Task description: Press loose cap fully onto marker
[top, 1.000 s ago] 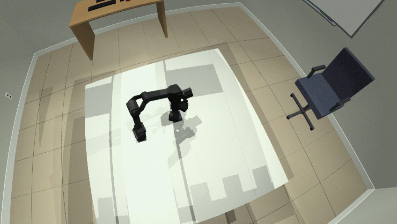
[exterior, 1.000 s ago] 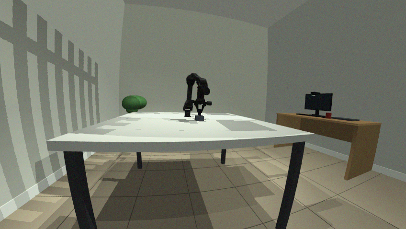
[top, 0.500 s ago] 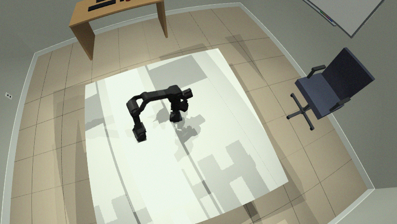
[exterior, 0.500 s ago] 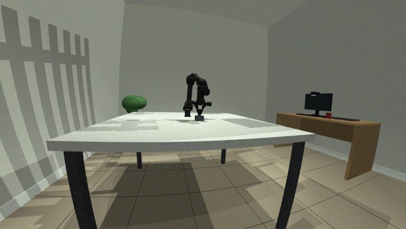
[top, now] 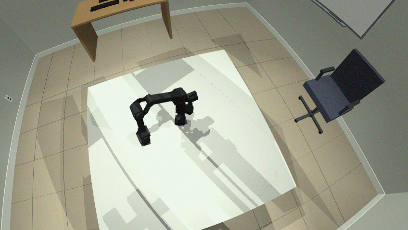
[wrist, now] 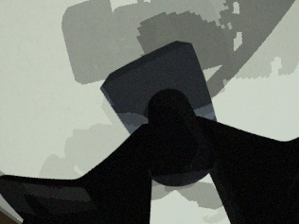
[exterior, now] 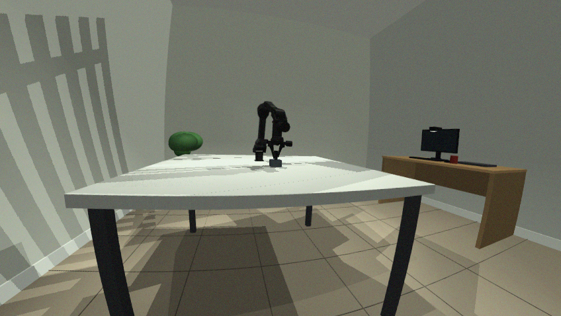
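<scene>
My gripper tip is 1 cm short of the black cap and 1 cm below it. Round my gripper tip: grey holder block 1 cm ahead, 4 cm below.
</scene>
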